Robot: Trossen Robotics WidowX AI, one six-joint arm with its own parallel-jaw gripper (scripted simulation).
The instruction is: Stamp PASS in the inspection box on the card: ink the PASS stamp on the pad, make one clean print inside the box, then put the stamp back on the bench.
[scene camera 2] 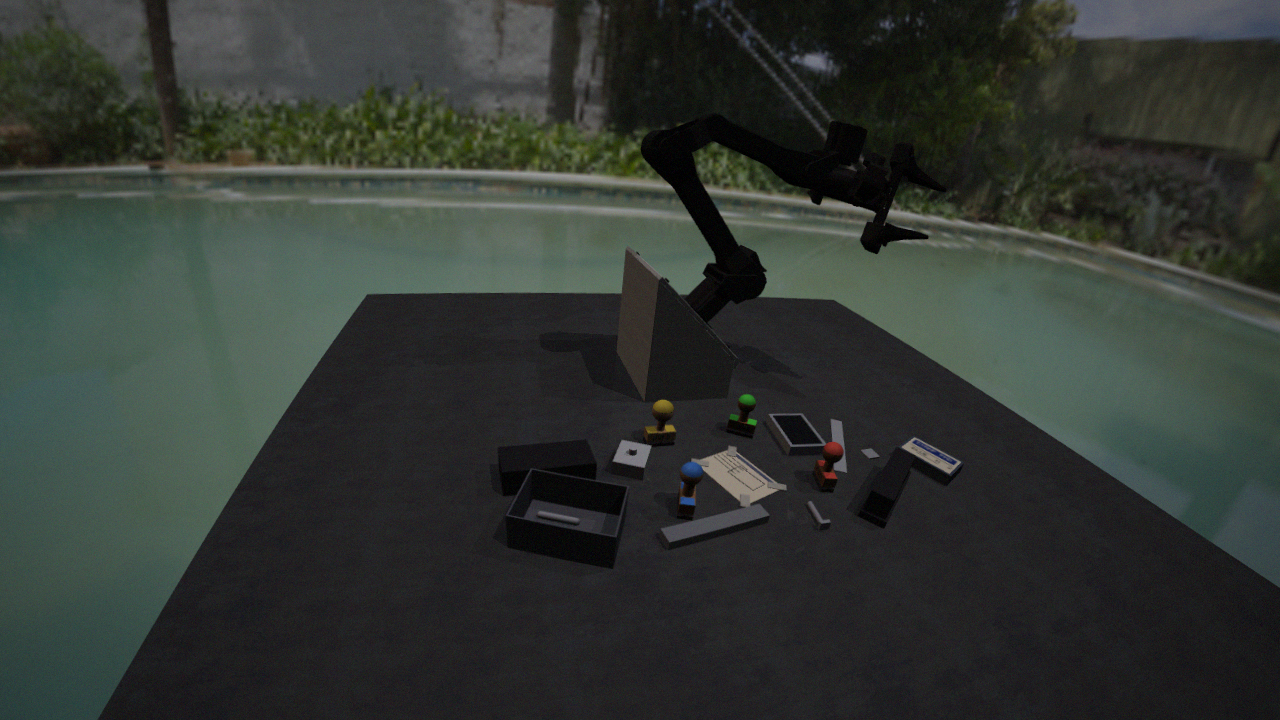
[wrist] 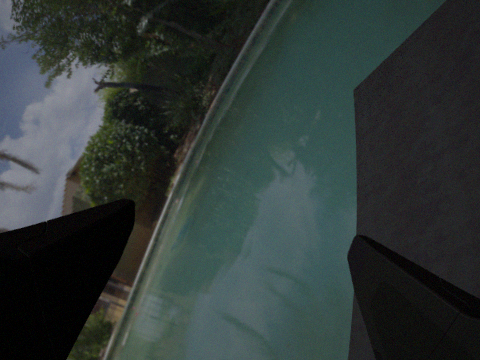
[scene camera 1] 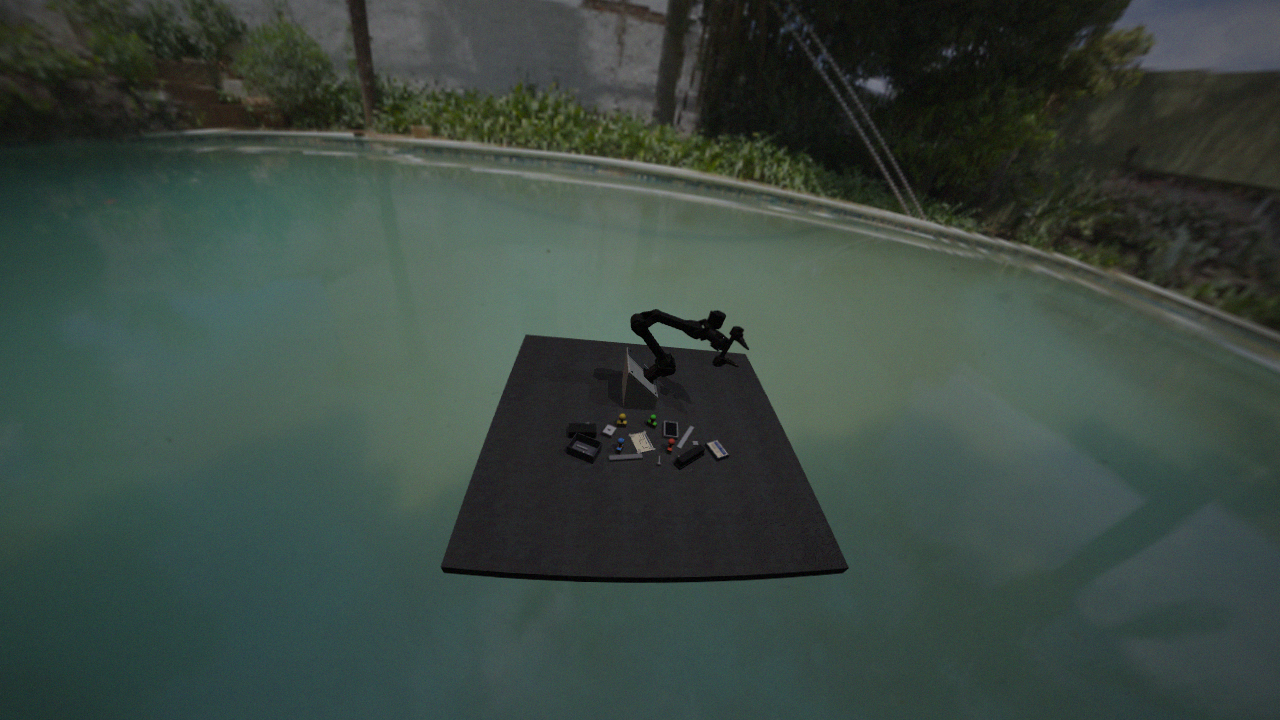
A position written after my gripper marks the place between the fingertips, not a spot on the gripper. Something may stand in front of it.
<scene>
My gripper [scene camera 2: 937, 213] is open, holding nothing. Further things: a green stamp [scene camera 2: 743, 426], a grey bar [scene camera 2: 696, 531], a blue stamp [scene camera 2: 691, 473], a labelled box [scene camera 2: 939, 465] and a cream card [scene camera 2: 744, 481].
My gripper is seen too in the wrist view [wrist: 246, 231] and in scene camera 1 [scene camera 1: 743, 358]. The wrist view misses the green stamp: it is out of frame. The wrist view misses the grey bar: it is out of frame.
</scene>
